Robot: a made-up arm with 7 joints. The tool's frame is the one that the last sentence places.
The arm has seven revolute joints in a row. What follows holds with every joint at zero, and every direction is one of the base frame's.
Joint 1 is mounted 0.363 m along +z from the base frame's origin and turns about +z.
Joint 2 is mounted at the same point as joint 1 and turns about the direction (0, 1, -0.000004).
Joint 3 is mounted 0.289 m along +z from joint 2 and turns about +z.
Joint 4 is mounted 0.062 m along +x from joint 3 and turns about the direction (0, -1, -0.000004).
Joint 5 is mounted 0.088 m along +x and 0.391 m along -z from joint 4 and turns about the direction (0, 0.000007, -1).
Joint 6 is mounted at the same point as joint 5 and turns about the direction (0, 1, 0.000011).
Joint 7 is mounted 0.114 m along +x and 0.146 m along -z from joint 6 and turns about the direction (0, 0.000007, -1).
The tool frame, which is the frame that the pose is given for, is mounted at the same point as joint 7; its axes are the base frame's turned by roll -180, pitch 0 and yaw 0 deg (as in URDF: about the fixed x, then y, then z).
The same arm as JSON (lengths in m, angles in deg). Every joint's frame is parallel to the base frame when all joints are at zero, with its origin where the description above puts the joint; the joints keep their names.
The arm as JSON. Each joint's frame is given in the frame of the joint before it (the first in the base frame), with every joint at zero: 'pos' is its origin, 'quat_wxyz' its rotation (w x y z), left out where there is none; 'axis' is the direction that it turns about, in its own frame. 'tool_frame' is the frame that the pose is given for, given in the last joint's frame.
{
  "length_unit": "m",
  "angle_unit": "deg",
  "joints": [
    {
      "joint": "joint 1",
      "pos": [
        0.0,
        0.0,
        0.363
      ],
      "axis": "+z"
    },
    {
      "joint": "joint 2",
      "pos": [
        0.0,
        0.0,
        0.0
      ],
      "axis": "+y"
    },
    {
      "joint": "joint 3",
      "pos": [
        0.0,
        0.0,
        0.289
      ],
      "axis": "+z"
    },
    {
      "joint": "joint 4",
      "pos": [
        0.062,
        0.0,
        0.0
      ],
      "axis": "-y"
    },
    {
      "joint": "joint 5",
      "pos": [
        0.088,
        0.0,
        -0.391
      ],
      "axis": "-z"
    },
    {
      "joint": "joint 6",
      "pos": [
        0.0,
        0.0,
        0.0
      ],
      "axis": "+y"
    },
    {
      "joint": "joint 7",
      "pos": [
        0.114,
        0.0,
        -0.146
      ],
      "axis": "-z"
    }
  ],
  "tool_frame": {
    "pos": [
      0.0,
      0.0,
      0.0
    ],
    "quat_wxyz": [
      0.0,
      1.0,
      0.0,
      0.0
    ]
  }
}

